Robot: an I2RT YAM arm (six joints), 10 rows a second.
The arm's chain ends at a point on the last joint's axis. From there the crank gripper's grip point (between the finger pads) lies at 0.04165 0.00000 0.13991 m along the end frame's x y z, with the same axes.
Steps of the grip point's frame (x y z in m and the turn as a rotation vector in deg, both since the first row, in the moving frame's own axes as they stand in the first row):
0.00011 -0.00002 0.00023 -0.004 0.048 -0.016
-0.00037 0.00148 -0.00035 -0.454 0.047 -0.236
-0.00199 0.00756 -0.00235 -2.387 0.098 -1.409
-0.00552 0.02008 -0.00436 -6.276 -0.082 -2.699
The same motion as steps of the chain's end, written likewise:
-0.00001 -0.00002 0.00026 -0.004 0.048 -0.016
-0.00049 0.00054 -0.00031 -0.454 0.047 -0.236
-0.00229 0.00276 -0.00218 -2.387 0.098 -1.409
-0.00563 0.00674 -0.00369 -6.276 -0.082 -2.699

